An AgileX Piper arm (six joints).
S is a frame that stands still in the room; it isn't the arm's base.
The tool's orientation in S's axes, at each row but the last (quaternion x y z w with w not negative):
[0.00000 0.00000 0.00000 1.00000]
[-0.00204 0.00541 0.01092 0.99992]
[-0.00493 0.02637 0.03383 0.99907]
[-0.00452 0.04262 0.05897 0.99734]
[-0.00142 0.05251 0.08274 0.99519]
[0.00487 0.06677 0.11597 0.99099]
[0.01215 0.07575 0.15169 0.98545]
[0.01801 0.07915 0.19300 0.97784]
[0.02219 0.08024 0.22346 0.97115]
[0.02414 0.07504 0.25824 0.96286]
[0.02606 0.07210 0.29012 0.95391]
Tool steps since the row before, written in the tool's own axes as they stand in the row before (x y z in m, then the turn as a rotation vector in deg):
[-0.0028 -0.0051 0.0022 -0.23 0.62 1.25]
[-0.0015 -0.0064 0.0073 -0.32 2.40 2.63]
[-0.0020 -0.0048 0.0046 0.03 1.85 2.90]
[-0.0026 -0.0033 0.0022 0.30 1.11 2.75]
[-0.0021 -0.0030 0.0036 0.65 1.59 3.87]
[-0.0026 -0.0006 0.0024 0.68 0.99 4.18]
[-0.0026 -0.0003 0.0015 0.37 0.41 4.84]
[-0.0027 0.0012 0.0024 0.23 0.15 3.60]
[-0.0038 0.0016 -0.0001 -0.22 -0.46 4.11]
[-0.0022 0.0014 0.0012 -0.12 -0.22 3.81]
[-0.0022 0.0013 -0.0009 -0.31 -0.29 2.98]
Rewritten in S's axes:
[-0.0028 -0.0051 0.0022 -0.23 0.62 1.25]
[-0.0013 -0.0064 0.0073 -0.34 2.40 2.62]
[-0.0014 -0.0049 0.0047 0.06 1.88 2.88]
[-0.0020 -0.0036 0.0024 0.40 1.18 2.71]
[-0.0012 -0.0033 0.0038 0.78 1.72 3.79]
[-0.0020 -0.0012 0.0027 0.99 1.14 4.08]
[-0.0021 -0.0011 0.0018 0.97 0.50 4.75]
[-0.0025 0.0001 0.0028 0.74 0.21 3.53]
[-0.0041 -0.0002 0.0006 0.68 -0.54 4.05]
[-0.0024 0.0001 0.0016 0.60 -0.28 3.76]
[-0.0027 -0.0001 -0.0005 0.36 -0.44 2.96]

